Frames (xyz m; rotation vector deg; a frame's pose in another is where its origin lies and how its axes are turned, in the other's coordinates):
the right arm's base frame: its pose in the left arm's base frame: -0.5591 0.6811 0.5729 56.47 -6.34 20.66
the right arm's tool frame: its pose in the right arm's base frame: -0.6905 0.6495 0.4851 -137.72 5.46 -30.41
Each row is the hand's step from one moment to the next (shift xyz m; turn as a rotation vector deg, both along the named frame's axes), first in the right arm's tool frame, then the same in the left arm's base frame.
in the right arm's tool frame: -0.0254 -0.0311 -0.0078 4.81 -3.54 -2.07
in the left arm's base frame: -0.0340 -0.0081 0.0212 3.31 -3.34 4.22
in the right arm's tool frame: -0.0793 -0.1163 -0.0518 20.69 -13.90 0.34
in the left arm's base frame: -0.1149 -0.0550 0.0792 15.69 -5.17 18.67
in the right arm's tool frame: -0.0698 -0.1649 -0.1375 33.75 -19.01 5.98
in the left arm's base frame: -0.1299 -0.1474 0.1112 27.28 -2.60 28.02
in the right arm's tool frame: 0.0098 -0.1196 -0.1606 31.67 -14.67 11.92
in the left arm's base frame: -0.0438 -0.1762 0.0850 27.25 4.19 24.50
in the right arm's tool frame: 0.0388 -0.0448 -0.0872 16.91 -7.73 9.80
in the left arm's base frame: 0.0138 -0.0981 0.0359 14.98 5.60 13.64
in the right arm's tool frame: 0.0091 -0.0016 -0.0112 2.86 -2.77 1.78
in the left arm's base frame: 0.0069 -0.0127 0.0018 2.13 0.85 3.71
